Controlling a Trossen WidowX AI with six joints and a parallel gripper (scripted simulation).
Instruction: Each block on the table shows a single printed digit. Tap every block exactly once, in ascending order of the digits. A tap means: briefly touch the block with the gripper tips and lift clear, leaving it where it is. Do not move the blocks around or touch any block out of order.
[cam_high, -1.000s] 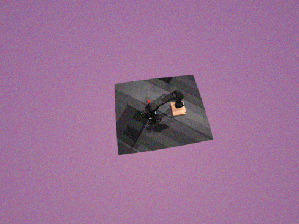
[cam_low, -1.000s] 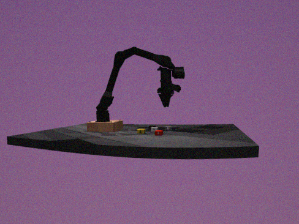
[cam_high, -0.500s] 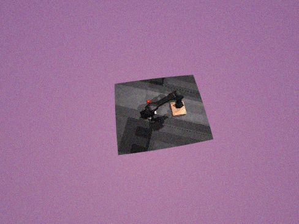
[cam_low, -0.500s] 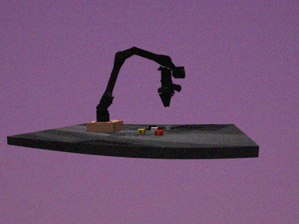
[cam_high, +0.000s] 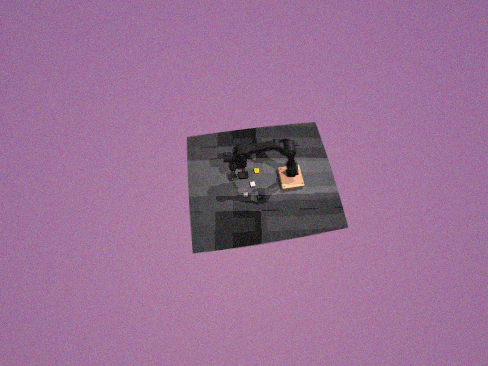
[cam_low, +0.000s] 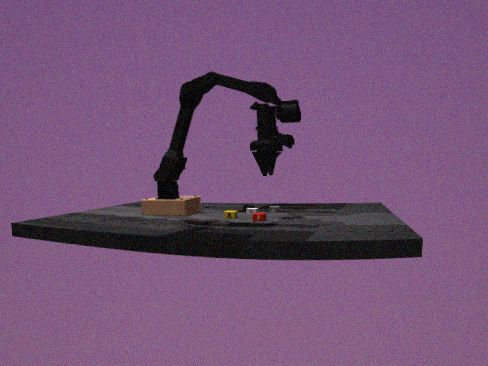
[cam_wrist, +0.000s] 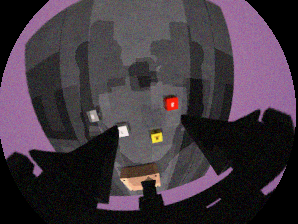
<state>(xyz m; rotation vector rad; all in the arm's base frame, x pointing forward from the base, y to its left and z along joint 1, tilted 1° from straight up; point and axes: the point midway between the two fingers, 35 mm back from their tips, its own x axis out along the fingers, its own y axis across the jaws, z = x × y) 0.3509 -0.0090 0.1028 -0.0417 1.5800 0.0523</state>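
My gripper tip is now 11 cm above the white block, 7 cm to the right of it and 7 cm past it. Also, from my gripper tip: yellow block: 11 cm below, 11 cm behind, 3 cm to the right; then grey block: 14 cm to the left, 11 cm below, 2 cm behind; then red block: 11 cm below, 8 cm to the right, 1 cm behind.
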